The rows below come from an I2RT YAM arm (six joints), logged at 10 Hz.
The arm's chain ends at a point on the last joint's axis. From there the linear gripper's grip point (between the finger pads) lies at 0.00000 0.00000 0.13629 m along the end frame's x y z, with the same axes.
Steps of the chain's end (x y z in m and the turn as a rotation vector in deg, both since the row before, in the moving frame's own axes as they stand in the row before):
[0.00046 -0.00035 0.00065 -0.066 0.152 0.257]
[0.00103 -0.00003 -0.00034 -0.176 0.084 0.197]
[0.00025 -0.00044 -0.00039 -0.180 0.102 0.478]
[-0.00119 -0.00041 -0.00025 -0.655 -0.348 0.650]
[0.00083 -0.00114 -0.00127 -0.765 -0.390 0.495]
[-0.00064 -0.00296 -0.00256 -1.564 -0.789 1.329]
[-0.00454 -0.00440 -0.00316 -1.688 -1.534 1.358]
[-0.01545 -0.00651 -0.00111 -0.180 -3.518 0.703]
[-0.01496 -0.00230 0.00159 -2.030 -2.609 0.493]
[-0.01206 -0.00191 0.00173 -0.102 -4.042 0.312]
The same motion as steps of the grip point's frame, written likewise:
[0.00082 -0.00019 0.00065 -0.066 0.152 0.257]
[0.00123 0.00039 -0.00034 -0.176 0.084 0.197]
[0.00049 -0.00001 -0.00039 -0.180 0.102 0.478]
[-0.00203 0.00114 -0.00026 -0.655 -0.348 0.650]
[-0.00011 0.00068 -0.00129 -0.765 -0.390 0.495]
[-0.00256 0.00074 -0.00262 -1.564 -0.789 1.329]
[-0.00824 -0.00043 -0.00327 -1.688 -1.534 1.358]
[-0.02382 -0.00613 -0.00137 -0.180 -3.518 0.703]
[-0.02118 0.00250 0.00136 -2.030 -2.609 0.493]
[-0.02167 -0.00169 0.00139 -0.102 -4.042 0.312]

